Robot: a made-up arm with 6 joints. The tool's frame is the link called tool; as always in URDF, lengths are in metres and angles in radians. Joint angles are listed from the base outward. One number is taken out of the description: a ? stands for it. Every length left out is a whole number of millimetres.
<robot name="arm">
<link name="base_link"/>
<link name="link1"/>
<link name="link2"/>
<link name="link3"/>
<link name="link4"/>
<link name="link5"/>
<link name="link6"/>
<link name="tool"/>
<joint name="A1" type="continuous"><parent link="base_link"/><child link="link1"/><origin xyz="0.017 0.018 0.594"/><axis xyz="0 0 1"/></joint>
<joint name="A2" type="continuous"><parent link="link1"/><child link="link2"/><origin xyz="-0.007 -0.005 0.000" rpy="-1.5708 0.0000 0.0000"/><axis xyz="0 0 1"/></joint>
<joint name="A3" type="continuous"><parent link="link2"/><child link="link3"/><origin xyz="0.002 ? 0.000"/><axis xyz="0 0 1"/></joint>
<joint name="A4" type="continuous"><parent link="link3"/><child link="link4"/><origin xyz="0.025 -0.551 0.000" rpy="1.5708 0.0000 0.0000"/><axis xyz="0 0 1"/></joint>
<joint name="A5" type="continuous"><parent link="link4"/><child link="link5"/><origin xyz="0.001 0.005 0.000" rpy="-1.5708 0.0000 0.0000"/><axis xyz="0 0 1"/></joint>
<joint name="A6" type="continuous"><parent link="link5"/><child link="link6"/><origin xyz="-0.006 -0.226 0.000" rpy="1.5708 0.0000 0.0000"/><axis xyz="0 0 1"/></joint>
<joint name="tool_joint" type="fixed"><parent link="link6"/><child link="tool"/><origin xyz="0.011 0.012 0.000" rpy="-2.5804 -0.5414 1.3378"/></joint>
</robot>
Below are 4 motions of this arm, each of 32 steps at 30 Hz.
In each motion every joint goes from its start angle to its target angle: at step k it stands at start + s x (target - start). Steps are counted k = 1, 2, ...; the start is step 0. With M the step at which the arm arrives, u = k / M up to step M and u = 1 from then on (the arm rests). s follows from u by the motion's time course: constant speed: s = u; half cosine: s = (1 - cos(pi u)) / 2; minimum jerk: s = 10 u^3 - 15 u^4 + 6 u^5.
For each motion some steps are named. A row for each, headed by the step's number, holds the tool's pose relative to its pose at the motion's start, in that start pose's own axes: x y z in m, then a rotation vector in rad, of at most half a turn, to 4 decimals.
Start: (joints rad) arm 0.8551 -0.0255 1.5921 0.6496 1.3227 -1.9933
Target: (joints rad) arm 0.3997 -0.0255 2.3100 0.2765 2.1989 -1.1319
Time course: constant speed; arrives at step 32
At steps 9, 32:
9: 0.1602 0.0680 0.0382 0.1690 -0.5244 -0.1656
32: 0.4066 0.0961 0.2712 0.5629 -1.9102 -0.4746

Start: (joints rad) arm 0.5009 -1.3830 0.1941 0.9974 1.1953 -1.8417
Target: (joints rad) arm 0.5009 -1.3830 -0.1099 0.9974 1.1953 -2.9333
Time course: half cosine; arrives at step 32
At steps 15, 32:
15: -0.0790 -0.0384 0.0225 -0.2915 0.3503 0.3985
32: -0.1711 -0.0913 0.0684 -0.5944 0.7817 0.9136

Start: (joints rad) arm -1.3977 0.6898 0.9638 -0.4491 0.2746 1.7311
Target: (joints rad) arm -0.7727 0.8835 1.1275 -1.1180 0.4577 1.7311
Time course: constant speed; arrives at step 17
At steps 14, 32:
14: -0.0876 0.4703 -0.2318 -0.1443 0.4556 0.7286
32: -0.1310 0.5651 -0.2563 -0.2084 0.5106 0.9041

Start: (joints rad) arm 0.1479 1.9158 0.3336 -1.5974 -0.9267 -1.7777
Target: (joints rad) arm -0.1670 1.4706 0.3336 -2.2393 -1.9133 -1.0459
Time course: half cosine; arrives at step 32
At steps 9, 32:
9: -0.0078 0.0798 0.0112 0.0283 0.1034 -0.0784
32: -0.1493 0.3916 0.1819 -0.1774 0.2294 -0.6979

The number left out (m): -0.406
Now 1 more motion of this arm.
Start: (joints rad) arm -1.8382 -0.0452 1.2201 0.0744 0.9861 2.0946
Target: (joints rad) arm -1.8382 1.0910 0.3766 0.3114 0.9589 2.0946
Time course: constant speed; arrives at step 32
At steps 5, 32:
5: 0.0523 -0.0295 -0.0573 0.0256 0.0337 -0.0361
32: 0.1662 -0.3180 -0.4314 0.1616 0.1917 -0.2523

